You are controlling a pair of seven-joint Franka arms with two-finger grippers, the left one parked.
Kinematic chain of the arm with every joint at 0, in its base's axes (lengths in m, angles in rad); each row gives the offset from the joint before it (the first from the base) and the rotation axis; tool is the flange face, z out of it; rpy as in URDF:
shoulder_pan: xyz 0 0 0.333 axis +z
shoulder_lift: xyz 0 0 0 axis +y
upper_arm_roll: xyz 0 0 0.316 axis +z
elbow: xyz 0.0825 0 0 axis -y
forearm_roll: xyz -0.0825 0 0.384 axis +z
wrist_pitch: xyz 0 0 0 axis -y
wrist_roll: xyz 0.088 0 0 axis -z
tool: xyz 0 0 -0.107 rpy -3.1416 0 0
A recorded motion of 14 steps. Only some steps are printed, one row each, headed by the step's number.
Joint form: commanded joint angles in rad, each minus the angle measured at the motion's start. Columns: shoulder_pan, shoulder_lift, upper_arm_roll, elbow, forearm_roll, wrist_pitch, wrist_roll.
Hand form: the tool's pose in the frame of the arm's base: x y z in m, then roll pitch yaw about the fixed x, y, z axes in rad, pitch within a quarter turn. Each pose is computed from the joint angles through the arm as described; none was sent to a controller.
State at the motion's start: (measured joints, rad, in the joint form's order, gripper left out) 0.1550 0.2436 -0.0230 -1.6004 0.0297 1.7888 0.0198
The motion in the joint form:
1: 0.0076 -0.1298 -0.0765 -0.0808 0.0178 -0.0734 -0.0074
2: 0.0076 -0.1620 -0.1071 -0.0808 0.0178 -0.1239 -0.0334
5: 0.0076 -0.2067 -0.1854 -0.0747 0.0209 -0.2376 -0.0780
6: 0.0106 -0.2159 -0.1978 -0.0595 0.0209 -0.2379 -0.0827
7: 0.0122 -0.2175 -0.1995 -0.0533 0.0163 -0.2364 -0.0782
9: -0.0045 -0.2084 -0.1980 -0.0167 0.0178 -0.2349 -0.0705
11: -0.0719 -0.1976 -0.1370 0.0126 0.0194 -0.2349 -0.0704
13: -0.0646 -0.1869 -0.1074 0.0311 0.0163 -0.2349 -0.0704
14: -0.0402 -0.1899 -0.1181 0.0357 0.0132 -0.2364 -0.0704
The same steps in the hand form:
1: 0.5881 0.0441 0.5194 -3.1074 0.0795 0.0435
2: 0.5771 0.0258 0.5343 -3.1040 0.0968 0.0411
5: 0.5552 -0.0182 0.5542 -3.0893 0.1572 0.0130
6: 0.5542 -0.0237 0.5663 -3.0885 0.1329 0.0085
7: 0.5545 -0.0243 0.5701 -3.0939 0.1242 0.0037
9: 0.5590 -0.0323 0.5823 -3.0969 0.0954 -0.0194
11: 0.5633 -0.0361 0.5898 -3.0958 0.0771 -0.0258
13: 0.5680 -0.0157 0.5923 -3.0994 0.0696 0.0111
14: 0.5674 -0.0082 0.5960 -3.1030 0.0636 0.0249

